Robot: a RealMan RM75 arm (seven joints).
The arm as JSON. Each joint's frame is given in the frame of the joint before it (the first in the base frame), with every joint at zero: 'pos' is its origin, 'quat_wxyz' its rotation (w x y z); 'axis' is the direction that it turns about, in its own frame. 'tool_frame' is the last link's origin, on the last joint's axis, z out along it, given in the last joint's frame.
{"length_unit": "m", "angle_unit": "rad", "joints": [
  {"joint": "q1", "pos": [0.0, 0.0, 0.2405], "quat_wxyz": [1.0, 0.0, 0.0, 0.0], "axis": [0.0, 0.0, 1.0]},
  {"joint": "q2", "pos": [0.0, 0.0, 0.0], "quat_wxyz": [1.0, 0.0, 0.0, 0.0], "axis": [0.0, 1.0, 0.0]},
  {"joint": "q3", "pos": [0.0, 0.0, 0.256], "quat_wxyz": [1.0, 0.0, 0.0, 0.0], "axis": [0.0, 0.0, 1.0]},
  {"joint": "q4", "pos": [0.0, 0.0, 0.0], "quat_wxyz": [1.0, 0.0, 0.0, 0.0], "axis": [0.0, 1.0, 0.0]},
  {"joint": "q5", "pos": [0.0, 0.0, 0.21], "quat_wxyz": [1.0, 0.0, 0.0, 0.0], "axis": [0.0, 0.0, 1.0]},
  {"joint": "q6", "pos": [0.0, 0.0, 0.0], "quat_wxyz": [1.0, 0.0, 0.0, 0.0], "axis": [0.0, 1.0, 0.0]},
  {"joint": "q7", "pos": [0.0, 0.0, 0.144], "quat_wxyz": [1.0, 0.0, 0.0, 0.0], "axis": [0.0, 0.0, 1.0]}
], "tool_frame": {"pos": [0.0, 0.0, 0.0], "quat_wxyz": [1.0, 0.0, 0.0, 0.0]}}
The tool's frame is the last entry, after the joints.
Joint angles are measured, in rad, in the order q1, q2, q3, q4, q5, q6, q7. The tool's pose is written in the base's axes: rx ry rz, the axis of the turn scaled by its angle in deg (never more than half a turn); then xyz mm. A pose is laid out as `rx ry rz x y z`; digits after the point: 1 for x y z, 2 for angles.
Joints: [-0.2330 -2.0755 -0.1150 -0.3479 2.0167 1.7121 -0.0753]
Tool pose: -101.27 -18.04 -66.74 -269.0 209.6 -53.0
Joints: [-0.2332 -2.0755 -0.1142 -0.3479 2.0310 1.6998 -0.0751]
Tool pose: -102.47 -18.18 -66.43 -268.7 209.1 -55.7
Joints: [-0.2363 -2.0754 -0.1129 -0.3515 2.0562 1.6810 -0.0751]
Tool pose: -104.46 -18.28 -66.33 -266.8 208.6 -60.5
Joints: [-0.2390 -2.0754 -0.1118 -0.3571 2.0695 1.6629 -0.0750]
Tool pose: -105.76 -18.67 -66.10 -265.5 208.8 -64.2
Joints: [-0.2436 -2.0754 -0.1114 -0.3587 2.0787 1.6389 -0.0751]
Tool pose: -107.10 -19.11 -65.29 -265.4 210.1 -67.9
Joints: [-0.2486 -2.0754 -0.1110 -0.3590 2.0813 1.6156 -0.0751]
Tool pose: -108.10 -19.60 -64.31 -266.1 211.9 -70.8
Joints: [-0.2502 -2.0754 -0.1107 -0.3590 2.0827 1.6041 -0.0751]
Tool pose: -108.59 -19.88 -63.79 -266.6 212.6 -72.2
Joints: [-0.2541 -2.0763 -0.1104 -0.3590 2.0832 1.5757 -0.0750]
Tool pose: -109.59 -20.65 -62.46 -267.9 214.4 -75.7
